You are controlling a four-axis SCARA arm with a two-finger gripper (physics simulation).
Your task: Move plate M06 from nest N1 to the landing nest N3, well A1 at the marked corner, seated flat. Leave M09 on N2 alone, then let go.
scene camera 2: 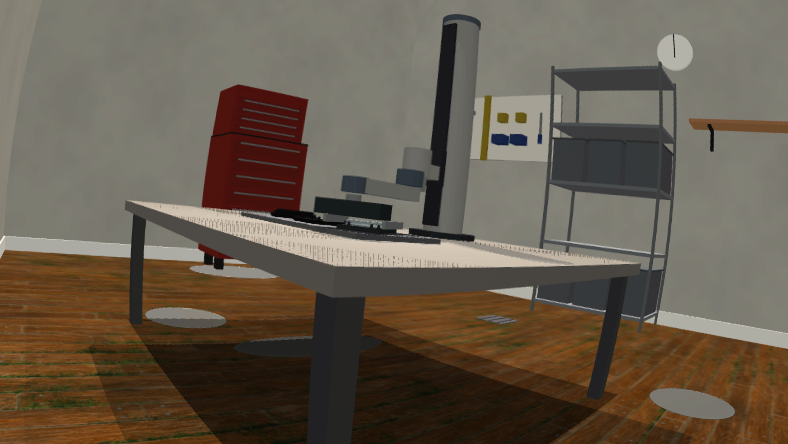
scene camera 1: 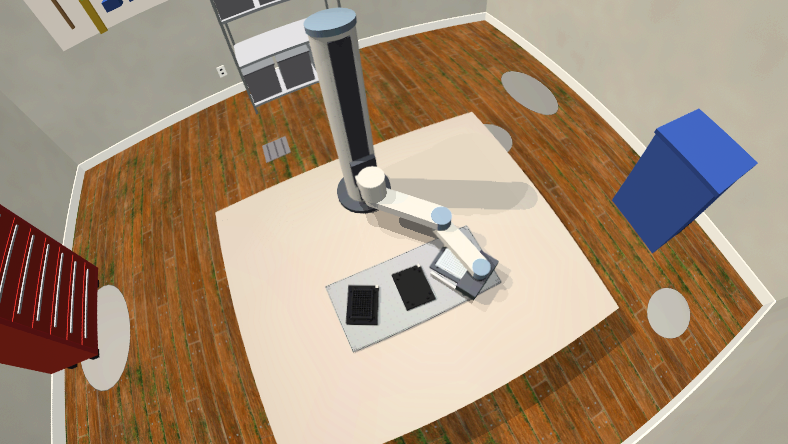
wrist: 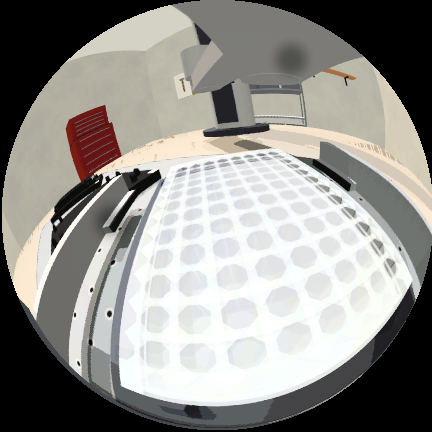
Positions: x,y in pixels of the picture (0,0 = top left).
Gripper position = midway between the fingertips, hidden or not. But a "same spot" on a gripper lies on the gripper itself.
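Labels:
My gripper is visible in the wrist view, in scene camera 2 and in scene camera 1 (pixel 443 257). On my gripper, (scene camera 2: pixel 334 217) and (wrist: pixel 56 295) are the same spot.

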